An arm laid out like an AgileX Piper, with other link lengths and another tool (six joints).
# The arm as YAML. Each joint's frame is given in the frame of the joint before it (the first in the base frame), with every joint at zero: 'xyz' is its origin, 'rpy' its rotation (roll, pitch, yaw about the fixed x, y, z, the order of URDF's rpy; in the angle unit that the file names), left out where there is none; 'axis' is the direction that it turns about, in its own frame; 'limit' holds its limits. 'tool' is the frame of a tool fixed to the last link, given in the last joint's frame.
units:
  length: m
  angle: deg
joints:
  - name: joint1
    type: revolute
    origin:
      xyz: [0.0, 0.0, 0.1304]
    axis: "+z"
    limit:
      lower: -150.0
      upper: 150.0
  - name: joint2
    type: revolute
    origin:
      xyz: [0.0, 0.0, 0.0]
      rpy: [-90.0, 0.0, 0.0]
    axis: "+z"
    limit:
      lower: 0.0
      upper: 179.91
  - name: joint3
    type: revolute
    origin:
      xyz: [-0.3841, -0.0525, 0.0]
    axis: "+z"
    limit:
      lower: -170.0
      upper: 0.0
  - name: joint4
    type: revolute
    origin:
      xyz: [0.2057, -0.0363, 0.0]
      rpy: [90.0, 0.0, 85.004]
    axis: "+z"
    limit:
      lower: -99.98
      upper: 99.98
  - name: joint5
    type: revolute
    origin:
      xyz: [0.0, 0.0, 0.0]
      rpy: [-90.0, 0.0, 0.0]
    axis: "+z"
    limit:
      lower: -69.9
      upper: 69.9
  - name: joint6
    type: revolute
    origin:
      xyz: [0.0, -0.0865, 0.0]
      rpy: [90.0, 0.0, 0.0]
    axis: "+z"
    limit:
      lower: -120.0
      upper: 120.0
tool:
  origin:
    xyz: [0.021, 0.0, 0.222]
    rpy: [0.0, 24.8, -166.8]
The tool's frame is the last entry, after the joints.
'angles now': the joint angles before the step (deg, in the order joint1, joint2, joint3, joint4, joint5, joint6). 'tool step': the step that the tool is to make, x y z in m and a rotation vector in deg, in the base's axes. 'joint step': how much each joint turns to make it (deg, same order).
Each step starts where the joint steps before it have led.
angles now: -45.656 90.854 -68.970 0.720 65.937 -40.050
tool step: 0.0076 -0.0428 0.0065 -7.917 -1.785 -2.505
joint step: -0.001 0.008 0.001 -5.364 -6.792 4.355
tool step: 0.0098 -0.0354 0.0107 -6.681 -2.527 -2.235
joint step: 0.001 -0.007 0.004 -4.611 -6.138 4.506
